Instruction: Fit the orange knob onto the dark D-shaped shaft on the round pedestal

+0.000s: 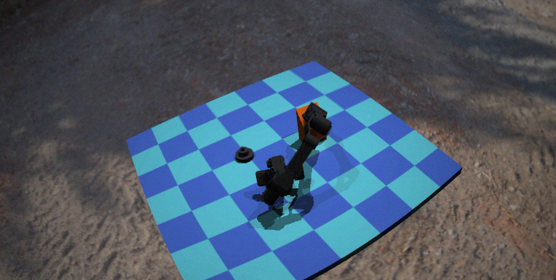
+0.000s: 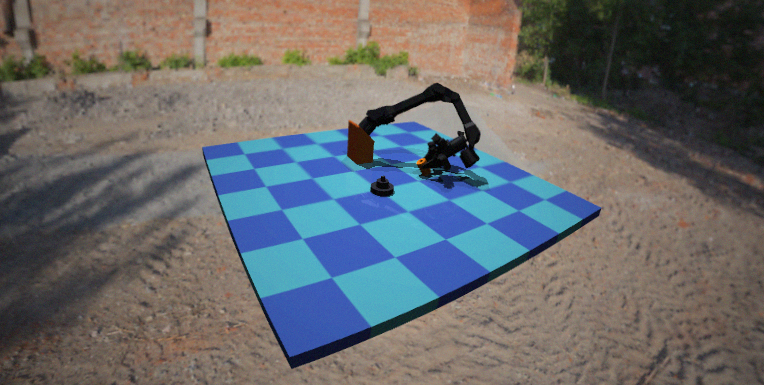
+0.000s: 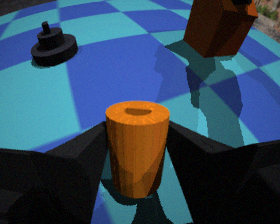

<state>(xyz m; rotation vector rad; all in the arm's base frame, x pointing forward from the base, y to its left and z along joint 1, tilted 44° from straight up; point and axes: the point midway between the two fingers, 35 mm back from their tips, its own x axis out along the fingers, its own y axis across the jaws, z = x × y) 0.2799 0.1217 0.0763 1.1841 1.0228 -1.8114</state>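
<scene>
Now: the pedestal 230 mm to the right of my gripper tip, 50 mm ahead of it and 10 mm below it. Also, from my gripper tip: orange knob 10 mm to the left, 10 mm below, 10 mm ahead.
</scene>
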